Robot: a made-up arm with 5 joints.
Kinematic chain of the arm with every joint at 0, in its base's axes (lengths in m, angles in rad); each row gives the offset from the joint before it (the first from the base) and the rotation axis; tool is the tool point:
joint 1: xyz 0 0 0.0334 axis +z
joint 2: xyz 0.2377 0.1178 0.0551 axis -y
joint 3: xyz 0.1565 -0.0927 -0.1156 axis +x
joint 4: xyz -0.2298 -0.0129 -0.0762 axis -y
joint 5: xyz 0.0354 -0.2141 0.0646 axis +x
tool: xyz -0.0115 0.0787 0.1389
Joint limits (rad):
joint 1: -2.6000..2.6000
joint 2: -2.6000..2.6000
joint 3: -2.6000..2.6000
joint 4: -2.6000..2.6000
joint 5: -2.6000..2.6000
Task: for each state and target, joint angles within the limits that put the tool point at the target. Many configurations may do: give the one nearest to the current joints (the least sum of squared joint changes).
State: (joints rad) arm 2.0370 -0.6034 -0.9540 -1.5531 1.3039
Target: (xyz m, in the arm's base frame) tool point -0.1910 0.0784 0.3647
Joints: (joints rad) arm 2.6000 0.2337 -1.8134 -1.4557 1.8467
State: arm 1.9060 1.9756 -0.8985 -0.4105 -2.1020
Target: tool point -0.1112 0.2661 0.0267
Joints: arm 2.4068 1.8687 -1.4845 -0.2756 -1.9240
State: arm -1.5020 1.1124 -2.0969 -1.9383 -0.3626
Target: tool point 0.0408 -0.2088 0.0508
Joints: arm -1.2372 1.2126 -2.2222 -2.1099 -1.1625
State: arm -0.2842 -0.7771 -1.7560 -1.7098 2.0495
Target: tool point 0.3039 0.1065 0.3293
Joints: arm -0.3423 -0.3405 -2.3051 -1.6896 2.4496
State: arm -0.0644 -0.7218 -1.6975 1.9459 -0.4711
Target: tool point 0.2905 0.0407 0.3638
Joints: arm 0.2653 -1.4598 -2.0342 2.0247 0.0147
